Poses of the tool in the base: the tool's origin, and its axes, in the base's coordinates. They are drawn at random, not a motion.
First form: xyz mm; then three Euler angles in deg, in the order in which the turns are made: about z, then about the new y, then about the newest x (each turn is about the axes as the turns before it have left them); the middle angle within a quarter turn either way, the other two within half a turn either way.
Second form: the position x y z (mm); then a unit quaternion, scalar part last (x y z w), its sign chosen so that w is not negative. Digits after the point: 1 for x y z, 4 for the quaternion.
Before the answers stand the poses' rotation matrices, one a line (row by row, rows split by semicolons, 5 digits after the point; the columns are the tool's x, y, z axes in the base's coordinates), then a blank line. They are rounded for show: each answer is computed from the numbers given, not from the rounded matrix.
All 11 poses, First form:
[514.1 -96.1 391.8 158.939 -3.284 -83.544]
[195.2 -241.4 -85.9 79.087 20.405 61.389]
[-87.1 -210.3 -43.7 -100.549 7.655 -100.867]
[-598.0 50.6 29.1 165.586 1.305 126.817]
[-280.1 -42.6 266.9 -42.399 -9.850 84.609]
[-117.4 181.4 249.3 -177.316 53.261 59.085]
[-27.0 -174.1 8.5 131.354 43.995 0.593]
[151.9 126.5 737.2 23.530 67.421 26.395]
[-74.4 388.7 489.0 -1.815 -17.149 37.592]
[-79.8 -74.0 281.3 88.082 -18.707 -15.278]
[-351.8 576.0 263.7 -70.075 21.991 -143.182]
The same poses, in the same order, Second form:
-0.93167 -0.09353 -0.35107; 0.35877 -0.08447 -0.92960; 0.05729 -0.99203 0.11226
0.17744 -0.41225 0.89362; 0.92030 0.39120 -0.00226; -0.34865 0.82280 0.44881
-0.18144 -0.16139 0.97007; -0.97434 0.16312 -0.15510; -0.13321 -0.97332 -0.18685
-0.96827 0.13151 0.21250; 0.24886 0.58494 0.77196; -0.02277 0.80035 -0.59911
0.72758 -0.06242 -0.68318; -0.66435 0.18422 -0.72436; 0.17107 0.98090 0.09257
-0.59751 -0.66271 -0.45144; -0.02801 -0.54540 0.83771; -0.80137 0.51319 0.30732
-0.47531 -0.75535 -0.45113; 0.54001 -0.65528 0.52820; -0.69460 0.00745 0.71936
0.35203 0.01874 0.93580; 0.15329 0.98515 -0.07739; -0.92335 0.17069 0.34393
0.95506 -0.15469 -0.25284; -0.03026 0.79767 -0.60233; 0.29486 0.58291 0.75715
0.03170 -0.96129 -0.27371; 0.94664 0.11675 -0.30040; 0.32073 -0.24958 0.91370
0.31599 -0.82910 0.46124; -0.87174 -0.06184 0.48605; -0.37446 -0.55567 -0.74230

[514.1 -96.1 391.8 -0.1007 -0.6586 0.7295 0.1550]
[195.2 -241.4 -85.9 0.2904 0.4373 0.4691 0.7102]
[-87.1 -210.3 -43.7 -0.4589 0.6188 -0.4559 0.4458]
[-598.0 50.6 29.1 0.1071 0.8877 0.4428 0.0663]
[-280.1 -42.6 266.9 0.6022 -0.3017 -0.2126 0.7079]
[-117.4 181.4 249.3 -0.4002 0.4315 0.7827 0.2027]
[-27.0 -174.1 8.5 -0.3393 0.1586 0.8441 0.3837]
[151.9 126.5 737.2 0.0758 0.5677 0.0411 0.8187]
[-74.4 388.7 489.0 0.3163 -0.1462 0.0332 0.9367]
[-79.8 -74.0 281.3 0.0177 -0.2070 0.6643 0.7180]
[-351.8 576.0 263.7 -0.7280 0.5841 -0.0298 0.3577]

